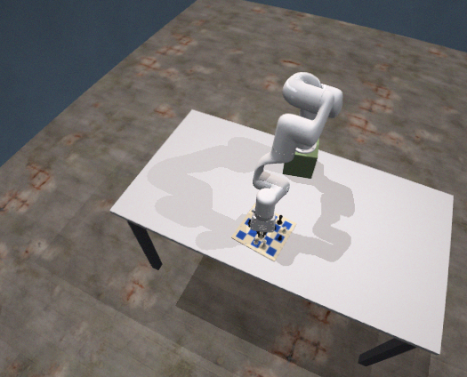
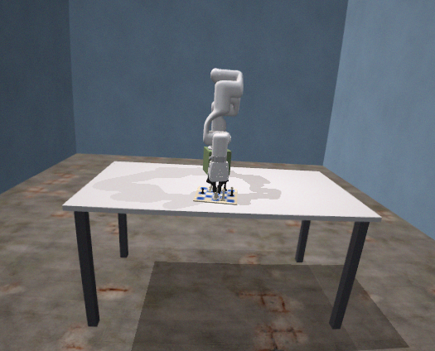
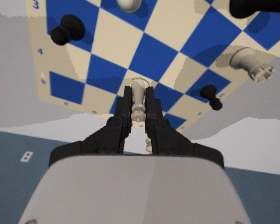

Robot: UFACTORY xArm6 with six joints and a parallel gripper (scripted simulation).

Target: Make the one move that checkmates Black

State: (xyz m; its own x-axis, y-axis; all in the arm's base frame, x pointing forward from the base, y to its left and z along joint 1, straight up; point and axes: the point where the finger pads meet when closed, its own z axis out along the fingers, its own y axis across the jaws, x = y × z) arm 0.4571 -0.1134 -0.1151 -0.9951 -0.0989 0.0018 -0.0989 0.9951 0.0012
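Now: hand 4 cm above the cream chessboard, 3 cm past it and 1 cm to the right of it. Round my hand: tall black piece: 9 cm behind, 7 cm to the left, 1 cm below.
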